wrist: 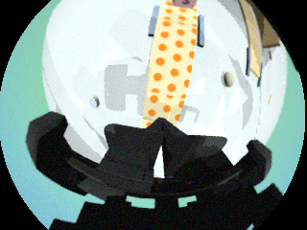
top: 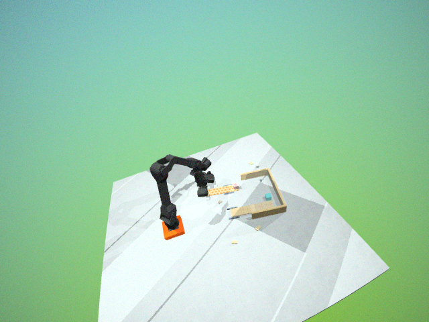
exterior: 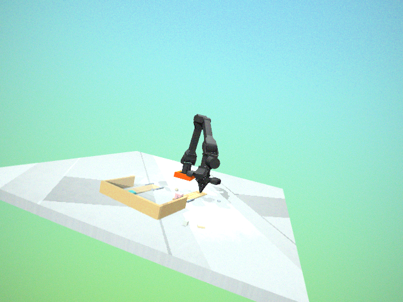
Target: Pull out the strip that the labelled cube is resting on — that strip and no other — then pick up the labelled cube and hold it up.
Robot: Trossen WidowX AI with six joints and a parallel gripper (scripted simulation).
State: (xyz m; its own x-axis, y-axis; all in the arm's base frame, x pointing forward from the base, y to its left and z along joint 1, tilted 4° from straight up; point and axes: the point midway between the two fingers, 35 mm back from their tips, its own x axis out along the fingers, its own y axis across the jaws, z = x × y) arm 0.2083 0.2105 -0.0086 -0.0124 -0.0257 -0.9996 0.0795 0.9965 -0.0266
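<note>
The orange dotted strip is 9 cm ahead of my gripper tip and 1 cm to the right of it. Round my gripper tip: pink labelled cube: 20 cm ahead, 2 cm to the right, 2 cm above.
</note>
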